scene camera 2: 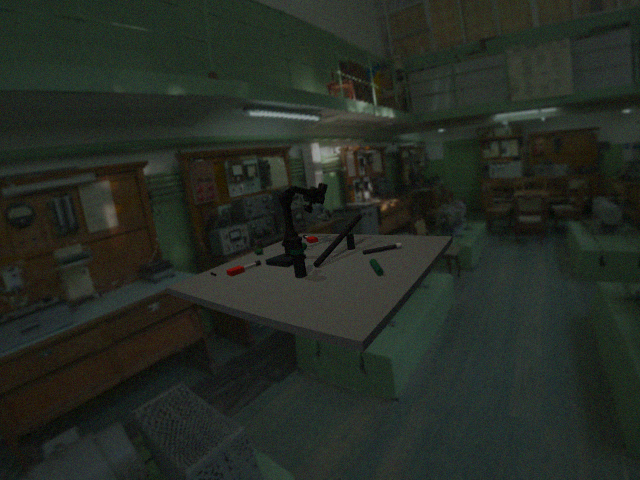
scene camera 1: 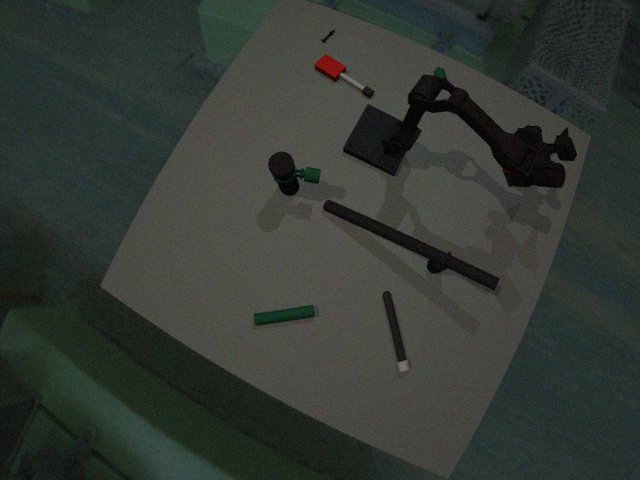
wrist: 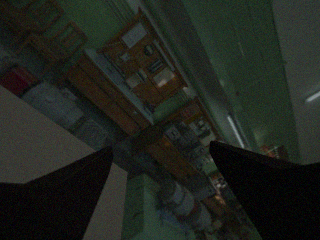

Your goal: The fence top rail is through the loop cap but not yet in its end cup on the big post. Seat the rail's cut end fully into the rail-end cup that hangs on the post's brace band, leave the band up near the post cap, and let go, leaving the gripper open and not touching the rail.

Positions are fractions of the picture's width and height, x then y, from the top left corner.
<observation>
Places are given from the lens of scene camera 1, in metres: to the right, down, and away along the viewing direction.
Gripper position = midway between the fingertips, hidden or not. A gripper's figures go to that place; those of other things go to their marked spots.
my gripper (scene camera 1: 0.86, 0.27): 0.62, -0.29, 0.93
dark top rail (scene camera 1: 0.61, 0.49): 0.19, -0.02, 1.11
green cylinder (scene camera 1: 0.47, 0.65): -0.05, 0.21, 1.15
big dark post (scene camera 1: 0.44, 0.34): -0.10, -0.19, 1.05
</observation>
